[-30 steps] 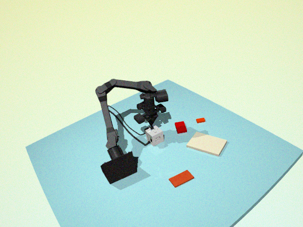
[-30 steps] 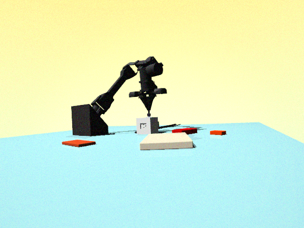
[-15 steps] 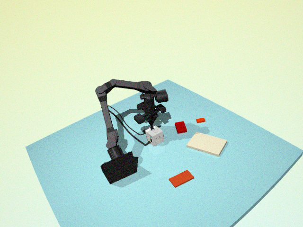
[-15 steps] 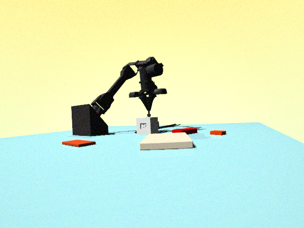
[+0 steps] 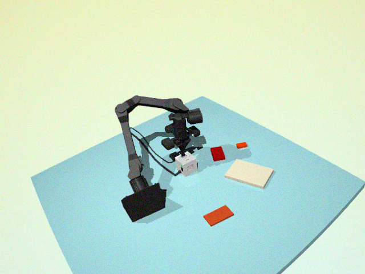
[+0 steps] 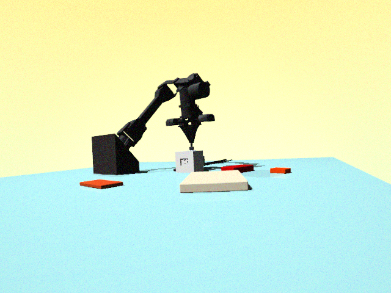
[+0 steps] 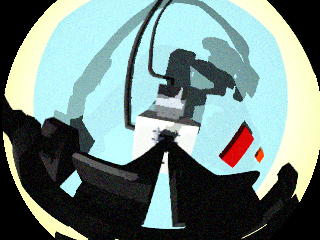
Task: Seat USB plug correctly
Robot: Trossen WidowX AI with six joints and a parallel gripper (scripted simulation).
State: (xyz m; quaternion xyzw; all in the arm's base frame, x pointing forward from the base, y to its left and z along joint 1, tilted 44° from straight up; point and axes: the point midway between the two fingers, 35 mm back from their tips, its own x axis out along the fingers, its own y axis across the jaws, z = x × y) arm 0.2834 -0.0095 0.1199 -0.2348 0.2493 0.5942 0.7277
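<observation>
The USB plug is 20 mm below my gripper tip. Round my gripper tip: cream slab (180 mm ahead, 280 mm to the right, 100 mm below); USB socket (40 mm below); red block (180 mm ahead, 50 mm to the right, 100 mm below).
</observation>
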